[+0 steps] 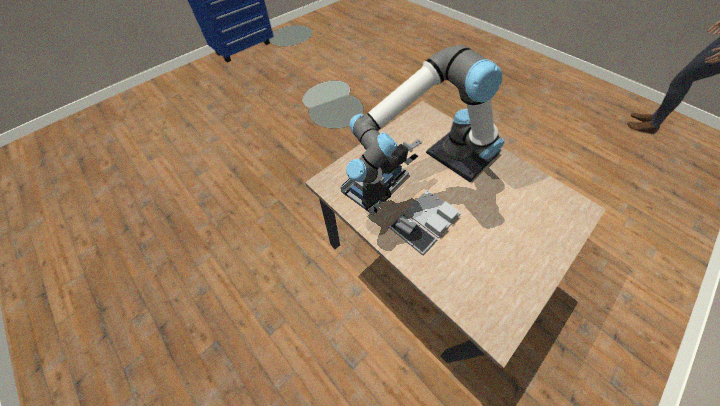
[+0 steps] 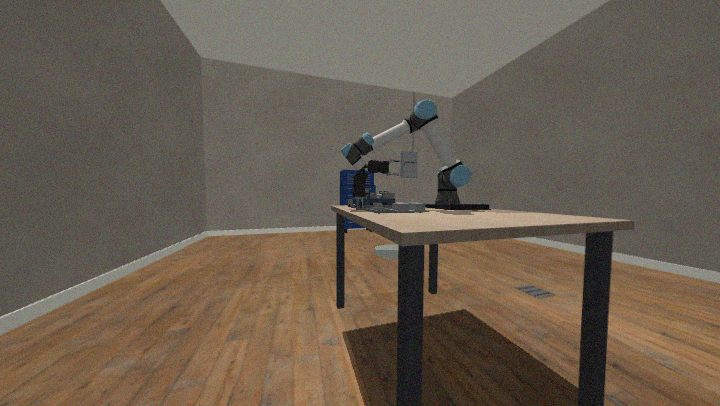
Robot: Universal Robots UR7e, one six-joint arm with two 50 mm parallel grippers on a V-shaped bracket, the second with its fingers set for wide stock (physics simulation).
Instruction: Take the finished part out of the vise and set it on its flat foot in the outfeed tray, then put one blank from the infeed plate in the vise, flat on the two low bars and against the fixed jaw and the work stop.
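Seen in the pictures: hand, its tool point: (image 1: 373,211) (image 2: 359,204); arm's base, origin of its link: (image 1: 456,149) (image 2: 447,204).
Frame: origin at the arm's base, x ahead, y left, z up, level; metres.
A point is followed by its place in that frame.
The vise (image 1: 401,180) @[x 0.365, y -0.036, z -0.005 m] (image 2: 385,197) @[x 0.397, y -0.078, z 0.043 m] stands at the far left of the table, largely behind the arm. One gripper (image 2: 360,202) @[x 0.587, y 0.017, z 0.001 m] points straight down, low at the vise; its fingertips are too small and too hidden to tell open from shut or whether they hold a blank. The other gripper (image 1: 413,151) (image 2: 396,167) points sideways above the table, open and empty. A grey part (image 1: 406,225) @[x 0.524, y 0.165, z 0.004 m] lies in the outfeed tray (image 1: 424,244) @[x 0.517, y 0.274, z -0.017 m]; how it rests is unclear. Two light grey blanks (image 1: 437,222) @[x 0.417, y 0.244, z 0.021 m] (image 1: 447,211) @[x 0.341, y 0.233, z 0.022 m] sit on the infeed plate (image 1: 427,202) @[x 0.353, y 0.132, z -0.015 m]. The vise bars and work stop are hidden.
The arm's black base plate (image 1: 456,161) @[x 0.066, y 0.055, z 0.003 m] (image 2: 461,206) @[x 0.023, y 0.170, z -0.003 m] stands on the table (image 1: 529,242) @[x 0.152, y 0.553, z -0.023 m] (image 2: 504,224) @[x 0.269, y 0.694, z -0.023 m], behind the infeed plate. A blue drawer cabinet (image 1: 239,25) (image 2: 347,184) stands by the wall. A person's legs (image 1: 680,85) show at the right.
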